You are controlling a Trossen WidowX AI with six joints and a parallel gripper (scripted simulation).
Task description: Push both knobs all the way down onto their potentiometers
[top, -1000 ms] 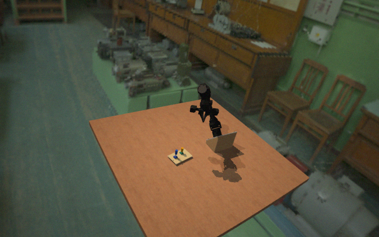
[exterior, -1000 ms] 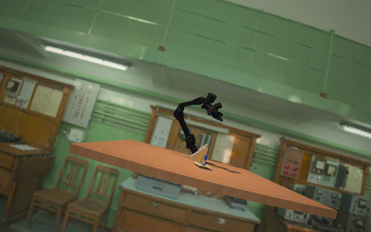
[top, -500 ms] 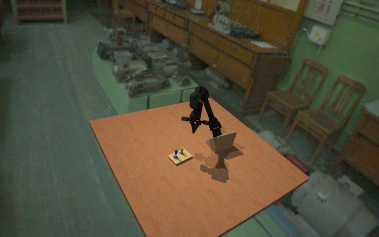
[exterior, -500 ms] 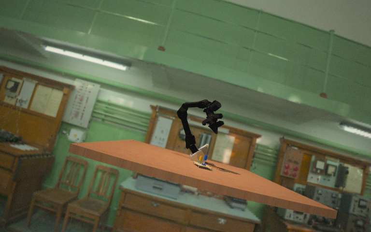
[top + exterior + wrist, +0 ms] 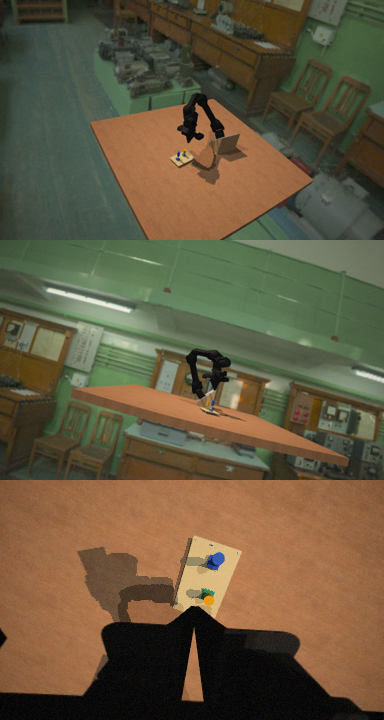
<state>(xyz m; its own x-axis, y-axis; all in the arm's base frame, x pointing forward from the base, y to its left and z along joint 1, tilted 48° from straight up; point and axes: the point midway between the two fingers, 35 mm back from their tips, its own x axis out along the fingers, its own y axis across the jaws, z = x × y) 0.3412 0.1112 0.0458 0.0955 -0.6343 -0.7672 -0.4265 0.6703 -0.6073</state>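
Now: gripper tip 100 mm above the yellow knob and 20 mm to the left of it. The rest, counted from my gripper tip: blue knob (80 mm below, 60 mm ahead).
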